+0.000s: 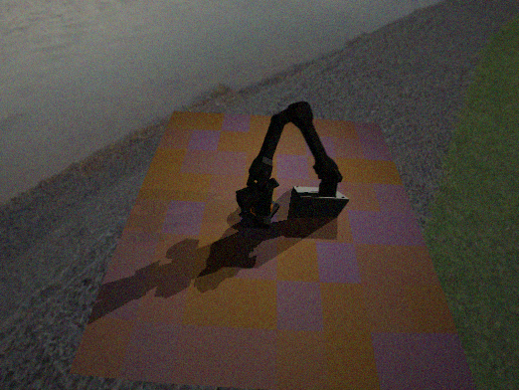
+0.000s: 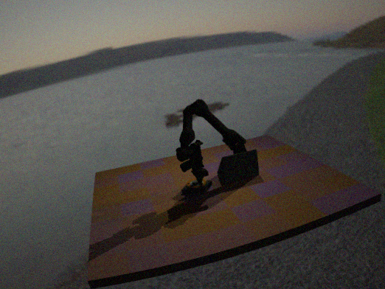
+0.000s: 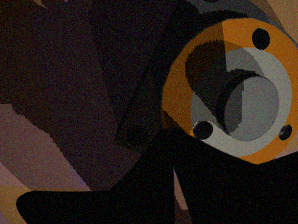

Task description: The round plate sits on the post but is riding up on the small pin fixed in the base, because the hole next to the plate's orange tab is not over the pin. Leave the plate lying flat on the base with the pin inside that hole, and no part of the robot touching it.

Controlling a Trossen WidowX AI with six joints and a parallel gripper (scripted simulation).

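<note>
My gripper tip is 3 cm to the left of the round plate and 1 cm above it. The rest, counted from my gripper tip: square grey base 1 cm ahead, 5 cm to the right, 2 cm below.
</note>
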